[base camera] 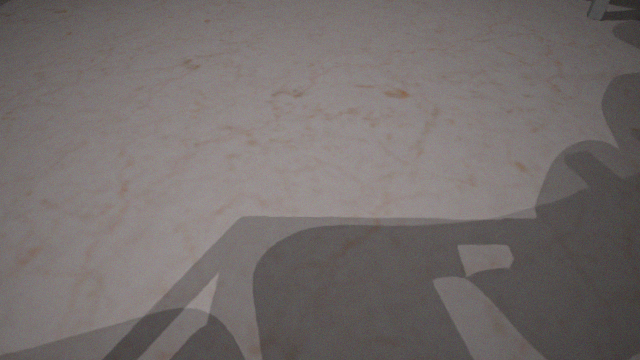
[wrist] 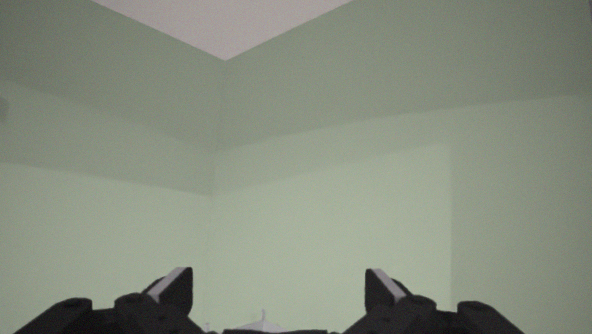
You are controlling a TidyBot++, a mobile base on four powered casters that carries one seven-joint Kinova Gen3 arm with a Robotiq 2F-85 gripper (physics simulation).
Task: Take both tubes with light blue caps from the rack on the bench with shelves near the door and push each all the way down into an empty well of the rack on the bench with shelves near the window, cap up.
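Frame: origin at the arm's base, x ahead, y left, z up, level; millimetres.
Seen in the pictures: gripper, fingertip midpoint: (wrist: 279,287).
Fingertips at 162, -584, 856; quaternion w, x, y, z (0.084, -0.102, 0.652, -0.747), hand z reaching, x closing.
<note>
A point is followed by its place in that frame, as x, y, z.
My gripper (wrist: 279,287) @[162, -584, 856] is open, with its two fingers wide apart at the bottom of the wrist view and green wall showing between them. No tube with a light blue cap, no rack and no bench with shelves can be made out in either view.
In the wrist view two green walls (wrist: 320,210) @[357, -2012, 903] meet in a corner below the pale ceiling (wrist: 225,25) @[1026, -2051, 2041]. A small pale object (wrist: 262,326) @[619, -1976, 302] shows at the bottom edge. In the base camera view a grey leg (base camera: 598,9) @[1259, -873, -365] stands on the marbled floor (base camera: 300,165) @[509, 36, -397], top right; shadows lie across the floor.
</note>
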